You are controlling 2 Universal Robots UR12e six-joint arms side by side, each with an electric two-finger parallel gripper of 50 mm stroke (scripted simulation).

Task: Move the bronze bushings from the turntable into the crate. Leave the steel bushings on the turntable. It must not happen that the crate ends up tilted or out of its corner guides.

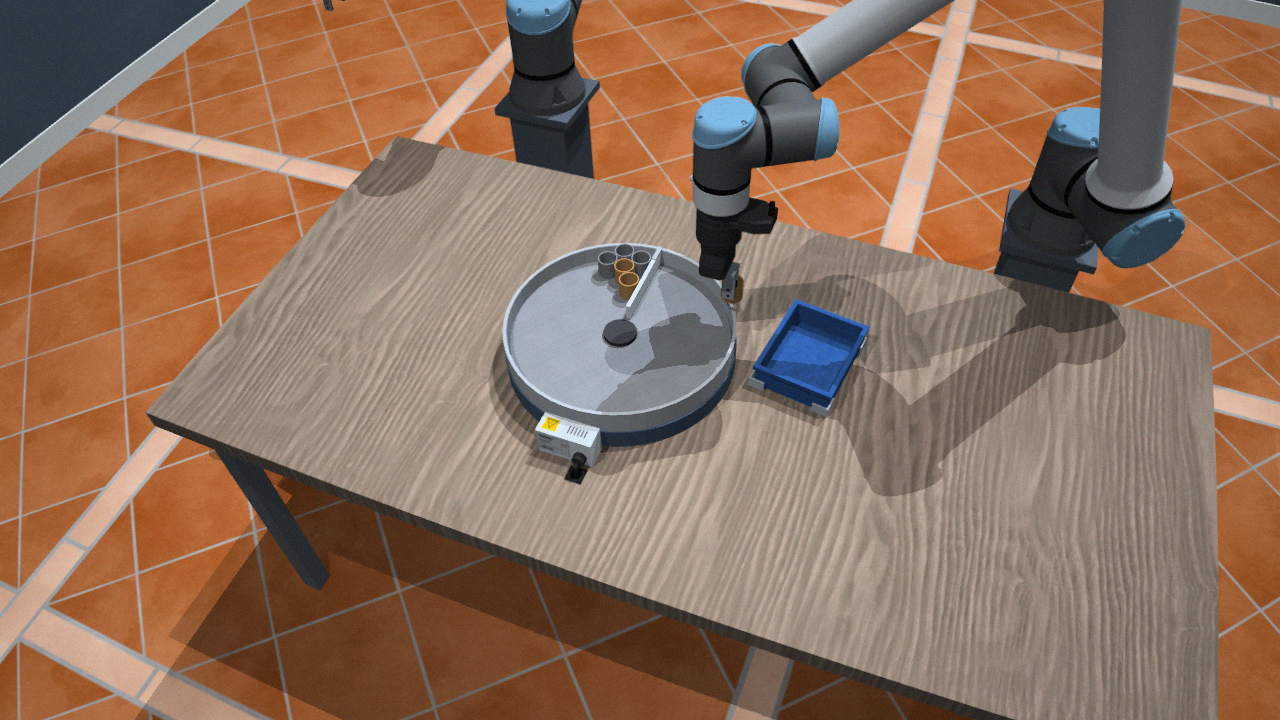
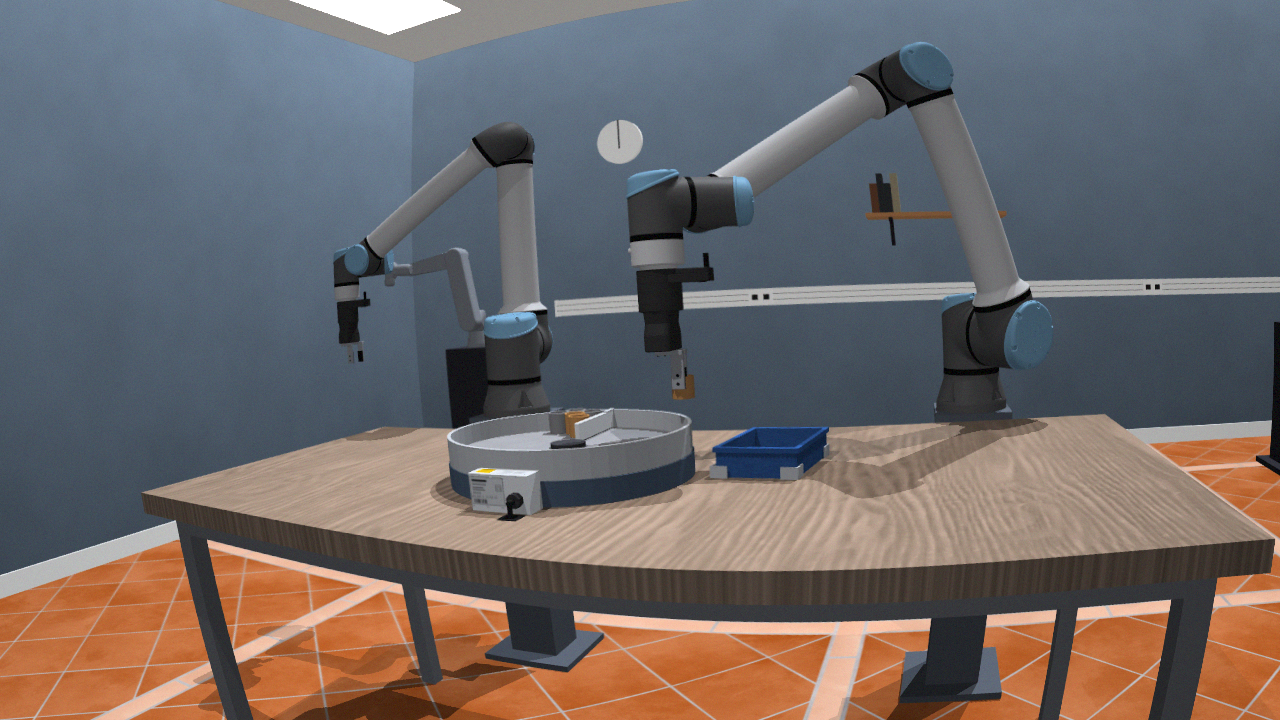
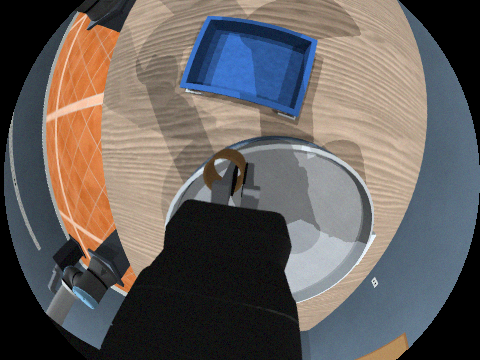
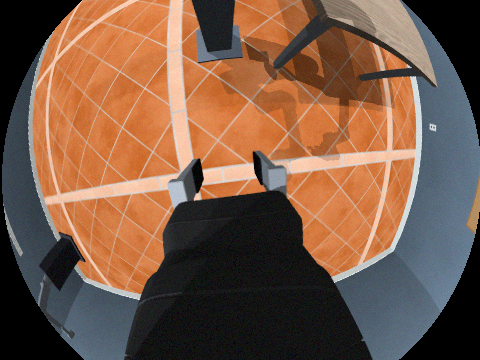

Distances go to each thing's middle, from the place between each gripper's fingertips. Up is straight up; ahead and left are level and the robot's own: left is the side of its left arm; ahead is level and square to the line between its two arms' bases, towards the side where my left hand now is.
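Left gripper [image 2: 680, 388]: 20 mm past the blue crate [image 1: 803, 360], 160 mm to the right of it, 130 mm above it.
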